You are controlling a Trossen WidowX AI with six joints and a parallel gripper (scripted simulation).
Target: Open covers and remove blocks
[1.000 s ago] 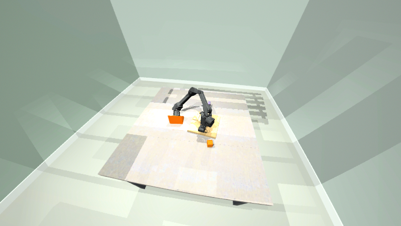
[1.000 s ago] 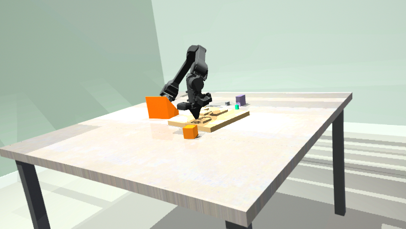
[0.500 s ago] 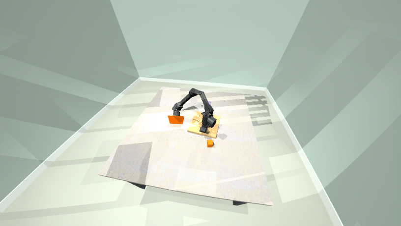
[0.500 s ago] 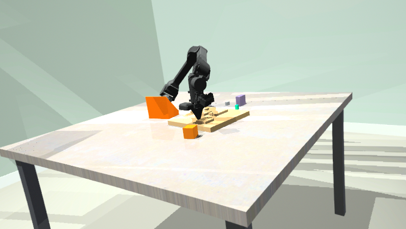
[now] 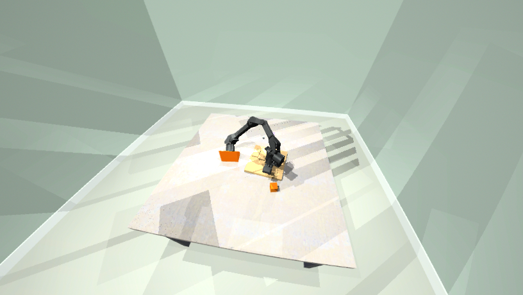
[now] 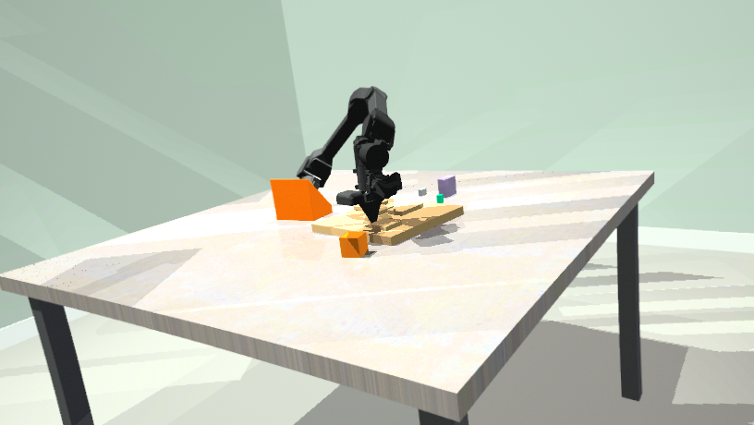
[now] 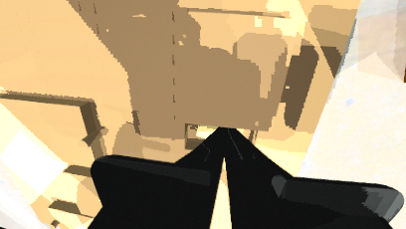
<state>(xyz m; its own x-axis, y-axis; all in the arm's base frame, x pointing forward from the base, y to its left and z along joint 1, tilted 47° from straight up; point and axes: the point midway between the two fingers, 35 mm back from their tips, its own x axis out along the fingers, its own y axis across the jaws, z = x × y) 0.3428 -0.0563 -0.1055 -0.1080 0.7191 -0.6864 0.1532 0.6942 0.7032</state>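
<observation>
Now: gripper tip 50 mm short of the orange cube and 150 mm to the left of it. The rest, counted from my gripper tip: grey block (90 mm behind, 390 mm to the left, 20 mm below); then purple block (400 mm to the left); then green block (20 mm ahead, 310 mm to the left, 10 mm below).
</observation>
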